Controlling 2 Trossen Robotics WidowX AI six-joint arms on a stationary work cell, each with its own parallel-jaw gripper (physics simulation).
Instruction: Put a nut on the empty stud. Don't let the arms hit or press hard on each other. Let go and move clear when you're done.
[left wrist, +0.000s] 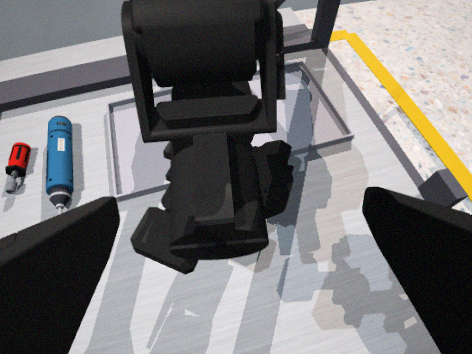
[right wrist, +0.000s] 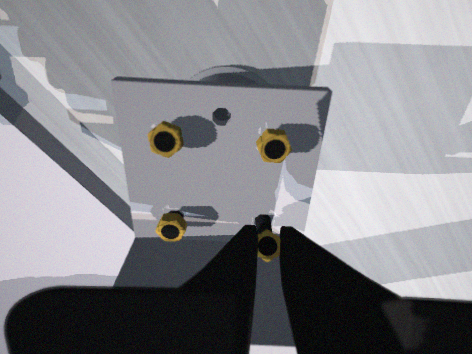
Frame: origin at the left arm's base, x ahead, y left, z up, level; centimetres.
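Where they show: left gripper, between the fingertips: (left wrist: 242, 204); right gripper, between the fingertips: (right wrist: 267, 237).
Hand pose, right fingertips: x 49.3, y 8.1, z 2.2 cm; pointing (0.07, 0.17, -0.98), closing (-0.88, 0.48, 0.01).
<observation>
Things, the pixels of their top centre, and the offset from my right fingertips. "*": a spot on its surface instead.
- grey square plate, a spot on its surface: (right wrist: 220, 175) * dx +0.6, dy -2.6, dz -1.0 cm
- dark stud, centre of its top: (right wrist: 264, 233) dx +0.1, dy +0.0, dz -0.3 cm
- yellow nut, centre of its top: (right wrist: 268, 254) dx +0.1, dy +0.2, dz +0.7 cm
- shallow framed tray, a spot on its surface: (left wrist: 114, 155) * dx +15.7, dy +14.5, dz -6.9 cm
- blue driver, centre of its top: (left wrist: 53, 164) dx +12.9, dy +23.2, dz -3.6 cm
- red tool, centre of its top: (left wrist: 11, 163) dx +15.1, dy +31.6, dz -4.8 cm
A grey square plate (right wrist: 220, 175) shows in the right wrist view. Yellow nuts sit at its upper left (right wrist: 165, 140), upper right (right wrist: 273, 146) and lower left. A dark stud (right wrist: 263, 220) stands at its lower right. My right gripper (right wrist: 267, 237) is shut on another yellow nut (right wrist: 268, 246), which overlaps the lower end of that stud in the view. Whether the nut is around the stud or in front of it, I cannot tell. My left gripper is open and empty. The plate does not show in the left wrist view.
A black arm part (left wrist: 215, 195) fills the middle of the left wrist view, between the open fingers in the picture. Behind it is a shallow framed tray (left wrist: 114, 155). A blue driver (left wrist: 59, 155) and a red tool (left wrist: 19, 156) lie at the left. A short dark peg (right wrist: 221, 116) is near the plate's top.
</observation>
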